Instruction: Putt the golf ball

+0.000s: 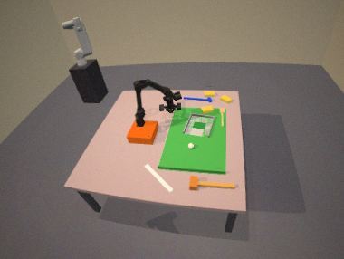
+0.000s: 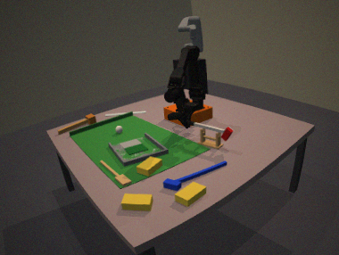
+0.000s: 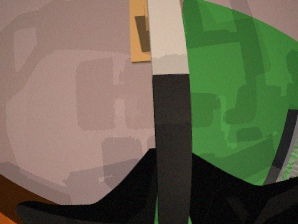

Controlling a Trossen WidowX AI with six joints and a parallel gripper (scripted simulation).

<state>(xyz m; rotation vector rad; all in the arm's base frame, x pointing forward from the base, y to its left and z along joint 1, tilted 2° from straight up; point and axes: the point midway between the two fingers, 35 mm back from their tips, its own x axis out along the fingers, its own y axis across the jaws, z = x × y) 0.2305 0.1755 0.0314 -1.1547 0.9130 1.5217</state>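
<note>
The red putter is 110 mm to the left of my gripper tip, 30 mm behind it and 20 mm above it. The rest, counted from my gripper tip: wooden stand 130 mm to the left, 30 mm below, 30 mm behind; then blue putter 300 mm to the left, 200 mm ahead, 50 mm below; then green mat 250 mm ahead, 200 mm to the right, 60 mm below.
</note>
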